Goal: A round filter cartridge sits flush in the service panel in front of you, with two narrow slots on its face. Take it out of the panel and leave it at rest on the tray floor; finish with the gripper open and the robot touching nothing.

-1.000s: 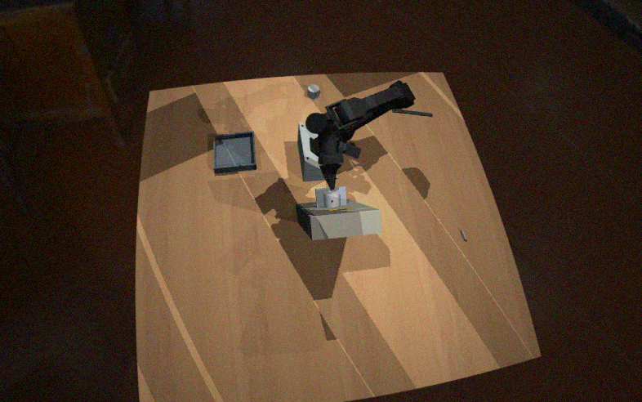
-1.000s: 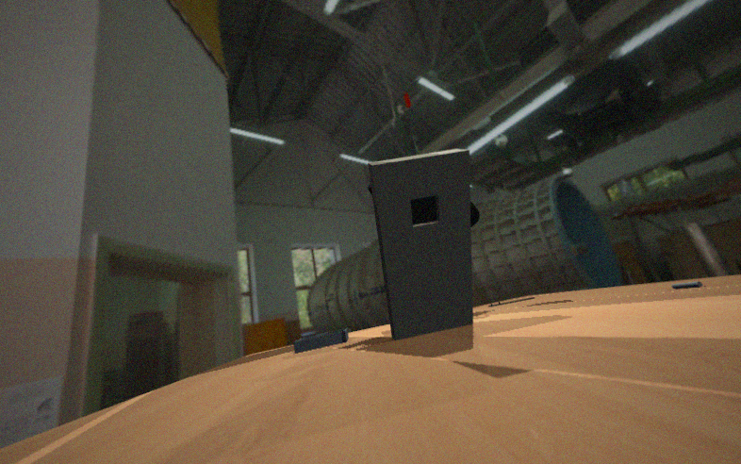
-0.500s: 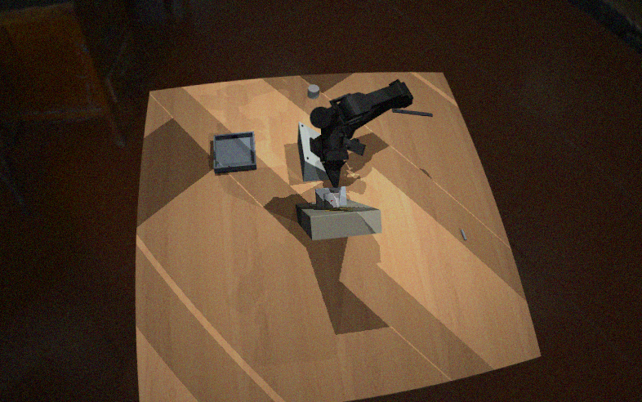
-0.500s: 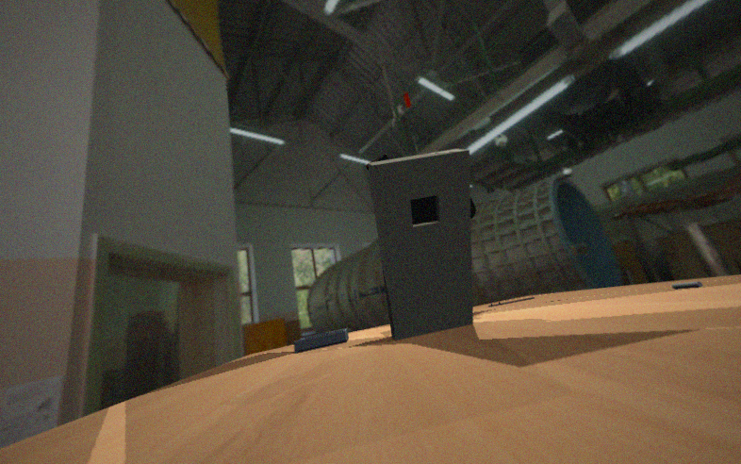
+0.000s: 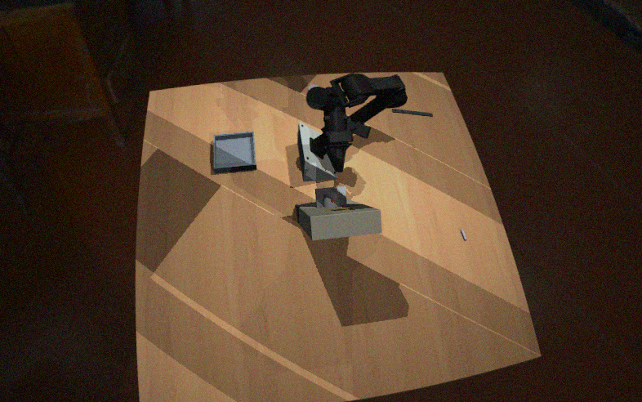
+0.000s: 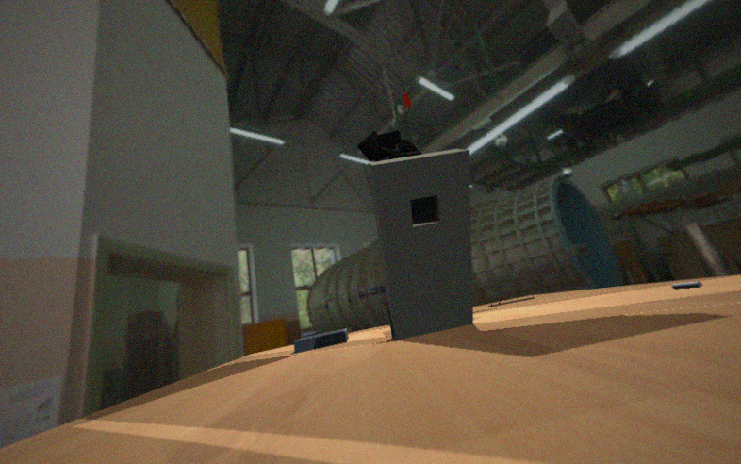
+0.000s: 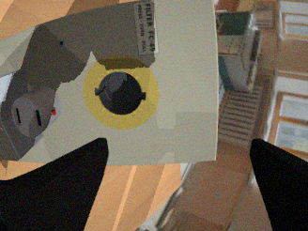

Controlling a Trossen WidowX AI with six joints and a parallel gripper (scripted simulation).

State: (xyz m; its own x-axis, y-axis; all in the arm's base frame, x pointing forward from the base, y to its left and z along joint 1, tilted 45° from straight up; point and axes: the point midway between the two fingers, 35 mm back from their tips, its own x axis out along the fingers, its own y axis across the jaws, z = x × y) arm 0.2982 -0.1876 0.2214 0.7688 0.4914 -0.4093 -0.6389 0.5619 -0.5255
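Now: gripper tip 20 mm past the filter cartridge and 170 mm above it. Round my gripper tip: grey service panel 20 mm ahead, 190 mm below; small grey pin 20 mm ahead, 480 mm to the left, 360 mm below; blue-grey tray 340 mm behind, 310 mm to the right, 360 mm below.
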